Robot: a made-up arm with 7 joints.
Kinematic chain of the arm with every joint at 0, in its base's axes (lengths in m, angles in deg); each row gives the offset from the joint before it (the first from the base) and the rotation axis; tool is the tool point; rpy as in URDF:
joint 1: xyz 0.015 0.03 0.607 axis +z
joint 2: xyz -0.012 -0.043 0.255 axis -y
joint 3: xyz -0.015 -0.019 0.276 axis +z
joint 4: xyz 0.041 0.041 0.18 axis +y
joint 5: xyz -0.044 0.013 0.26 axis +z
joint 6: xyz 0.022 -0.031 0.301 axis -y
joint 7: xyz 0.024 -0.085 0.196 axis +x
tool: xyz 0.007 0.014 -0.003 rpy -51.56 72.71 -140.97
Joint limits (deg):
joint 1: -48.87..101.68
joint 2: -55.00..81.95
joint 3: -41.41..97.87
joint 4: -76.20..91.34
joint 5: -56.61..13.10
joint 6: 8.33..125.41
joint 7: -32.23..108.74
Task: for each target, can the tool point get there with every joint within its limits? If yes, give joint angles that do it. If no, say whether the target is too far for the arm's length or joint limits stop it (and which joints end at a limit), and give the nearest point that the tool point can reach.
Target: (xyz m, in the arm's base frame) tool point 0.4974 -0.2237 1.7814
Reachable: yes | joints -31.38 -34.71 81.88 27.96 -32.99 97.37 11.69
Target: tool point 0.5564 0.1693 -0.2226
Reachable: no: joint limits stop it (at a limit: joint 2, joint 4, joint 5, joint 6, joint 7) | nearest point 0.7931 0.2302 0.4548 | short by 0.720 m
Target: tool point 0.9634 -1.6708 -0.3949
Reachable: no: too far | nearest point 0.4710 -0.9028 0.4245 | short by 1.226 m
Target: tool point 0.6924 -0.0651 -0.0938
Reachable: no: joint limits stop it (at a limit: joint 1, joint 2, joint 4, joint 7) | nearest point 0.5380 -0.3849 0.3064 | short by 0.535 m
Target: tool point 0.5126 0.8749 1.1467
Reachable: yes | joints 56.39 -36.90 1.96 77.97 -45.35 69.55 64.54
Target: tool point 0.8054 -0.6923 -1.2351
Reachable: no: too far | nearest point 0.3823 -0.5191 0.2053 | short by 1.511 m
